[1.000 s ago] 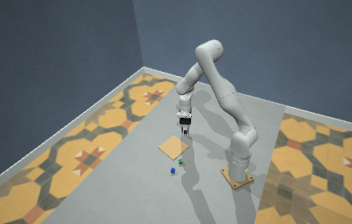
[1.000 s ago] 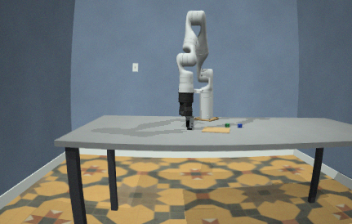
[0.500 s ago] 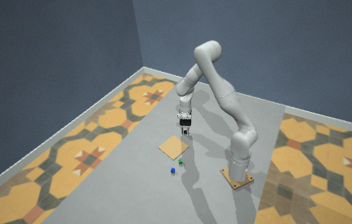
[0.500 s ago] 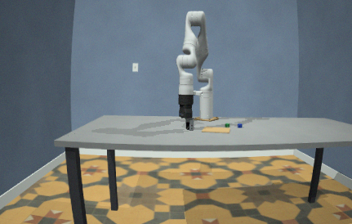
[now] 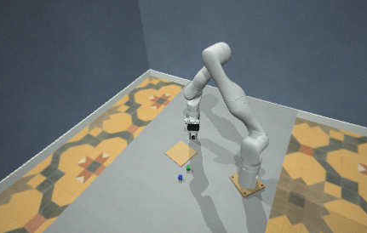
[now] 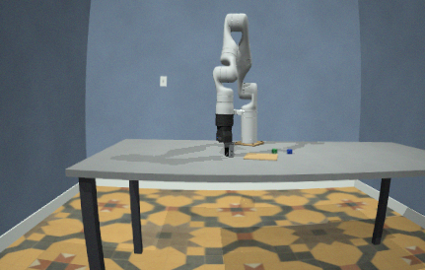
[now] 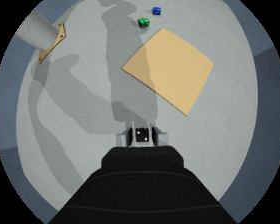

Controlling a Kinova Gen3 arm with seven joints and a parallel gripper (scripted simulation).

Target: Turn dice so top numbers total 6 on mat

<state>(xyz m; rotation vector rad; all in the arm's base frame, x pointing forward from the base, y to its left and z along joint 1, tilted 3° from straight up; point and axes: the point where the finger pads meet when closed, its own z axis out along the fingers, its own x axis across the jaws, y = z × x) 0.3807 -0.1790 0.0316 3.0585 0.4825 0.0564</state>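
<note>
Now: hand 10 mm above the black die. Also, from my hand: blue die (300 mm to the left, 50 mm behind, 10 mm below); green die (230 mm to the left, 60 mm behind, 10 mm below); tan mat (140 mm to the left, 20 mm below, 20 mm ahead).
</note>
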